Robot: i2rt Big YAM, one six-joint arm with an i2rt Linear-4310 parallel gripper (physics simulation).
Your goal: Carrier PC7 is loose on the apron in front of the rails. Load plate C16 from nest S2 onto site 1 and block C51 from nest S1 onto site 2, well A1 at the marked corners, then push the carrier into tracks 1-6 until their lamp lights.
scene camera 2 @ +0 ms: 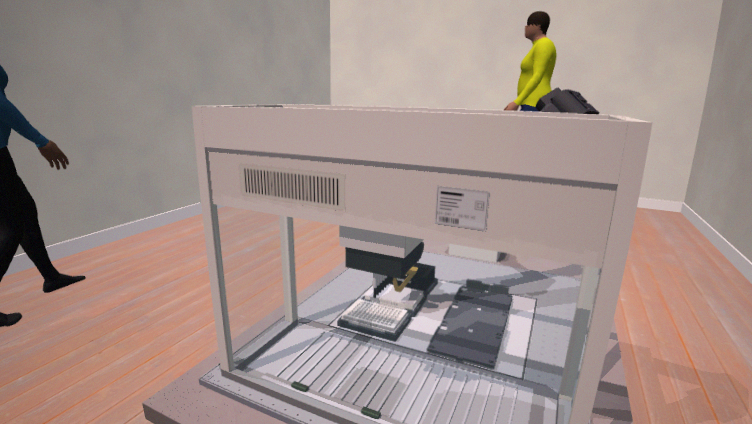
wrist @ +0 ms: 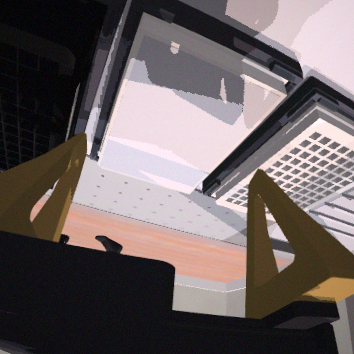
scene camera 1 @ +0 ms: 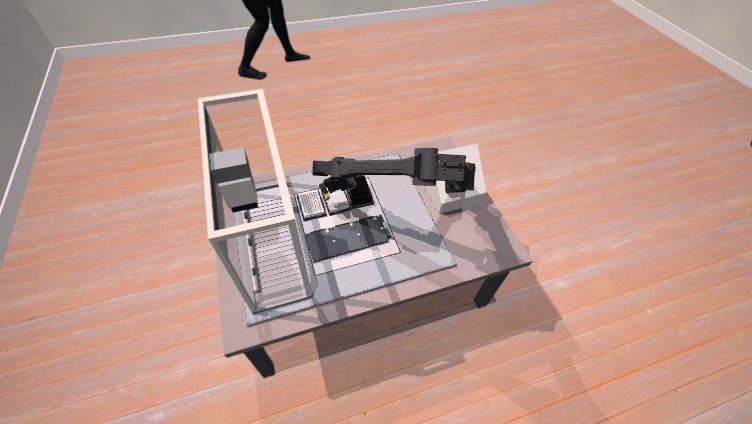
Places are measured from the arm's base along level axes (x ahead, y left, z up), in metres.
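Pixels of known places: gripper, fingertip midpoint: (scene camera 2: 401, 282) (wrist: 172, 158) (scene camera 1: 337, 195).
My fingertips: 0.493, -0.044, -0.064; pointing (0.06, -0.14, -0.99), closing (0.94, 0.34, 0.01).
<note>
Behind a point stands the place of what it marks, as x, y, z.
The white flat-topped plate (scene camera 1: 338, 202) @[0.492, -0.026, -0.093] (scene camera 2: 399, 298) (wrist: 185, 120) @[0.498, -0.040, -0.093] sits in the middle nest, taken as C16; no label is readable. The black block (scene camera 1: 363, 190) @[0.379, -0.056, -0.070] (scene camera 2: 425, 278) @[0.425, -0.010, -0.070] (wrist: 30, 95) @[0.416, -0.046, -0.067], taken as C51, stands in the nest beside it. The dark carrier (scene camera 1: 344, 239) @[0.494, 0.154, -0.108] (scene camera 2: 471, 326) @[0.517, 0.150, -0.108] lies flat and unloaded, apart from the slatted rails (scene camera 1: 276, 263) (scene camera 2: 342, 363). My gripper (scene camera 1: 338, 192) @[0.493, -0.044, -0.064] (wrist: 172, 158) @[0.493, -0.044, -0.064] is open and empty above the white plate, its gold fingertips spread towards opposite sides of it. Fingertip height is hard to judge; one finger is largely hidden in scene camera 2. No lit lamp is discernible.
A gridded white plate (scene camera 1: 310, 203) @[0.610, -0.044, -0.097] (scene camera 2: 374, 316) (wrist: 310, 160) @[0.591, -0.020, -0.095] sits in the third nest, close to the gripper's one finger. A tall framed enclosure (scene camera 1: 277, 158) @[0.676, 0.146, 0.361] (scene camera 2: 410, 139) @[0.880, 0.166, 0.329] stands over the rails, with a grey box (scene camera 1: 236, 192) @[0.822, 0.150, 0.241] (scene camera 2: 376, 243) @[0.880, 0.123, 0.194] inside. People stand beyond the table.
</note>
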